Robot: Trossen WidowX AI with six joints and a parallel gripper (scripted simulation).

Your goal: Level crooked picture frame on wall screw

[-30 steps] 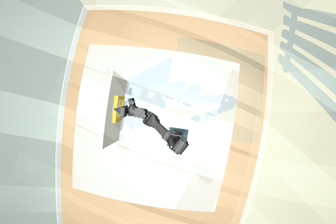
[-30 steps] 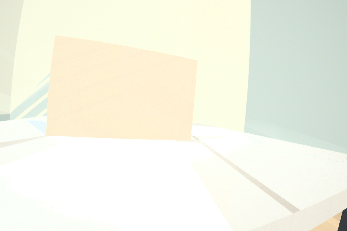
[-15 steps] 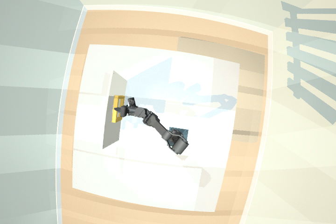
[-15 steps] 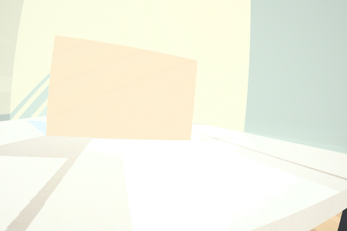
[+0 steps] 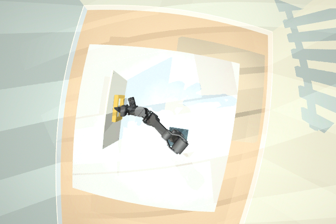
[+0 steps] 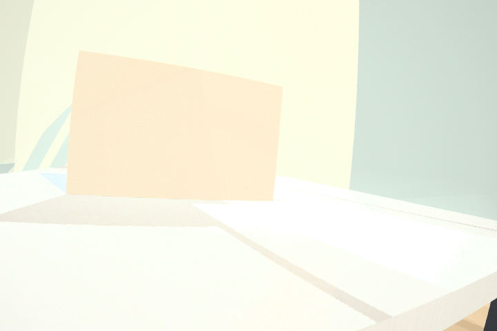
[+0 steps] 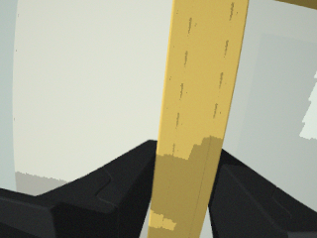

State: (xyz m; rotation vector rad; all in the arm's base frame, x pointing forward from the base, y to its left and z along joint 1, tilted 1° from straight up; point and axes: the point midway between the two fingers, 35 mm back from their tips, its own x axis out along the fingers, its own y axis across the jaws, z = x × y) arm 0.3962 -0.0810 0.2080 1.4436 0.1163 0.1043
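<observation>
My gripper tip is now 5 cm above the picture frame. From my gripper tip the other things lie so: grey wall panel 7 cm below, 2 cm to the left, 1 cm ahead.
</observation>
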